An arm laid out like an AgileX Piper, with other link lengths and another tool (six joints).
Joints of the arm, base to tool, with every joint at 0 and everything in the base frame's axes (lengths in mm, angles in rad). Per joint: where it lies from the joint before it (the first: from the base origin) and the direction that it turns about. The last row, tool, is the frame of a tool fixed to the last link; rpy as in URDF.
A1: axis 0 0 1 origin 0.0 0.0 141.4
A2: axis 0 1 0 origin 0.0 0.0 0.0
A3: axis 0 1 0 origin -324.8 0.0 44.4
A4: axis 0.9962 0 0.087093 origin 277.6 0.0 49.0
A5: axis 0 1 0 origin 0.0 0.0 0.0
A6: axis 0.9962 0 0.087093 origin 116.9 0.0 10.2
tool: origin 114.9 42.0 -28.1 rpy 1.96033 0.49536 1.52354
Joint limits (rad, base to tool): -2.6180..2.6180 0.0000..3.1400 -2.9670..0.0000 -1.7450..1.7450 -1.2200..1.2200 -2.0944..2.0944
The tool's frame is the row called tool.
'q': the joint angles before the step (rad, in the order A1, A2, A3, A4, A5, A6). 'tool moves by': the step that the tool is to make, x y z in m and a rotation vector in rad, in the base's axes. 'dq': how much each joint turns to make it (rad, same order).
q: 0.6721 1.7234 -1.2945 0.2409 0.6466 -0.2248
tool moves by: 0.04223 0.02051 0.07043 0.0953 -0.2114 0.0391
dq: -0.0095 -0.0109 -0.1623 -0.0052 -0.0427 -0.0753
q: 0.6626 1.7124 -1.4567 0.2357 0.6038 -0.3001
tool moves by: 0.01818 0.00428 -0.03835 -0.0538 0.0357 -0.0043
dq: -0.0086 0.0980 -0.0303 -0.0190 -0.0064 -0.0026
